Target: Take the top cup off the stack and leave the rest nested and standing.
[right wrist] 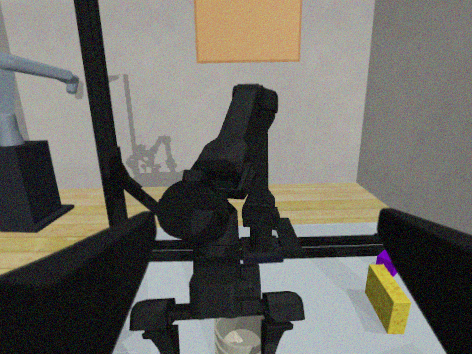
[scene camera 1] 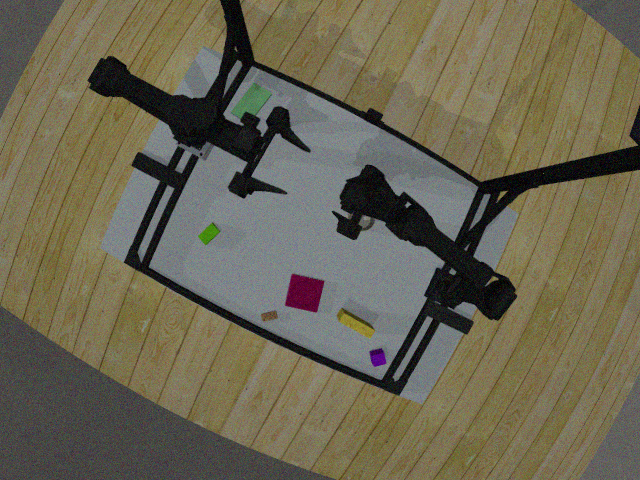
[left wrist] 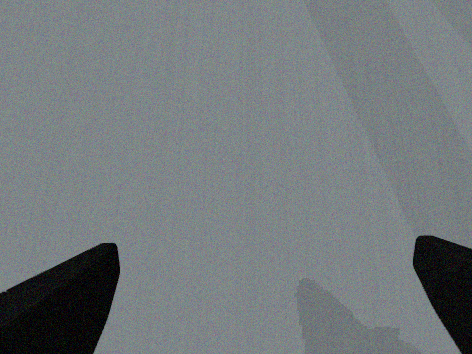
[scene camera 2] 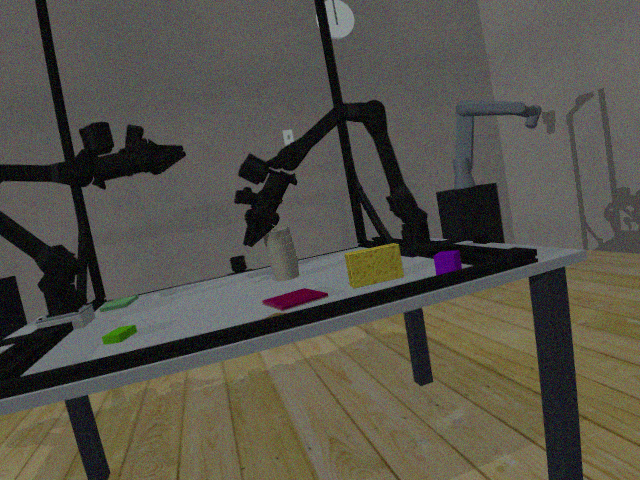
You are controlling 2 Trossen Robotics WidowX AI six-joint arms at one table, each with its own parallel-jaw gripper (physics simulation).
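Frame: origin at the left arm's base, x ahead, y left, z up, level; metres.
Seen in the pictures: left gripper, between the fingertips: (scene camera 1: 339, 196) (left wrist: 266, 253) (scene camera 2: 247, 245); right gripper, between the fingertips: (right wrist: 266, 220) (scene camera 1: 298, 172) (scene camera 2: 184, 150); left arm's base, origin of its link: (right wrist: 260, 245) (scene camera 1: 445, 288) (scene camera 2: 417, 244); right arm's base, origin of its link: (scene camera 1: 196, 136) (scene camera 2: 65, 312).
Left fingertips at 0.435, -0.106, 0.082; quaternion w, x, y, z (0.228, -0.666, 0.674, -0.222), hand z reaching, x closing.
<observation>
Offsets run from my left fingertips to a thing's top centre, as dx, dy, dz. "*": to the spot under its first point.
A tall stack of nested beige cups @[-0.077, +0.029, +0.030] (scene camera 1: 366, 221) (scene camera 2: 283, 255) (right wrist: 238, 336) stands on the table beneath the left arm's wrist, which partly covers it in scene camera 1. The single cups are hard to tell apart. My left gripper (scene camera 2: 250, 243) (left wrist: 266, 253) is open and empty; its fingers point down, and in scene camera 2 the tips are just left of the stack's rim at about rim height. The stack does not show in the left wrist view. My right gripper (scene camera 1: 297, 171) (scene camera 2: 183, 151) is open and empty, held high and level at the picture's left, well away from the stack.
A crimson square @[* -0.032, +0.291, -0.095] (scene camera 1: 305, 292) (scene camera 2: 295, 298), yellow block @[-0.205, +0.312, -0.033] (scene camera 1: 355, 323) (scene camera 2: 374, 265) (right wrist: 388, 301) and purple cube @[-0.327, +0.394, -0.063] (scene camera 1: 377, 357) (scene camera 2: 447, 262) lie near the front edge, with a small brown block @[+0.038, +0.405, -0.095] (scene camera 1: 269, 315). A green block @[+0.305, +0.250, -0.088] (scene camera 1: 208, 234) (scene camera 2: 119, 333) and pale green slab @[+0.361, -0.169, -0.093] (scene camera 1: 248, 100) (scene camera 2: 119, 303) lie left.
</observation>
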